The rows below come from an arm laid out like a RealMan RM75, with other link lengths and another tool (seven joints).
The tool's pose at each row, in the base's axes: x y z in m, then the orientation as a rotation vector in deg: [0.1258 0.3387 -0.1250 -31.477 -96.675 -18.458]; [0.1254 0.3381 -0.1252 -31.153 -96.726 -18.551]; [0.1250 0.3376 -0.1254 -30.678 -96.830 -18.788]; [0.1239 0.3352 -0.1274 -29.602 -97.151 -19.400]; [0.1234 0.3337 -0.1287 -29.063 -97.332 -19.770]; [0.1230 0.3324 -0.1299 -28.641 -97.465 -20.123]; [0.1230 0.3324 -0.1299 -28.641 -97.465 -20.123]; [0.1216 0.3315 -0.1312 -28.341 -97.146 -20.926]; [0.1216 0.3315 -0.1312 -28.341 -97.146 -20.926]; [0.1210 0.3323 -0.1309 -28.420 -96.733 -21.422]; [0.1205 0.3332 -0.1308 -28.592 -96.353 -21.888]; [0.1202 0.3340 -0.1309 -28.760 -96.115 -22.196]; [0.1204 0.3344 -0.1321 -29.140 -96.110 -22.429]
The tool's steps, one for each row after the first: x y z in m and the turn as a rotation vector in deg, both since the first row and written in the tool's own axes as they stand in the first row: [-0.0003 -0.0007 0.0001 0.126 0.046 -0.265]; [-0.0005 -0.0013 0.0002 0.244 0.098 -0.717]; [-0.0027 -0.0037 0.0003 0.459 0.140 -1.809]; [-0.0042 -0.0052 0.0002 0.523 0.147 -2.397]; [-0.0056 -0.0064 0.0001 0.531 0.167 -2.890]; [-0.0056 -0.0064 0.0001 0.531 0.167 -2.890]; [-0.0068 -0.0077 0.0011 0.173 0.639 -3.432]; [-0.0068 -0.0077 0.0011 0.173 0.639 -3.432]; [-0.0063 -0.0074 0.0020 -0.199 1.070 -3.545]; [-0.0060 -0.0069 0.0028 -0.607 1.443 -3.592]; [-0.0059 -0.0064 0.0035 -0.909 1.663 -3.594]; [-0.0071 -0.0058 0.0038 -1.285 1.601 -3.487]
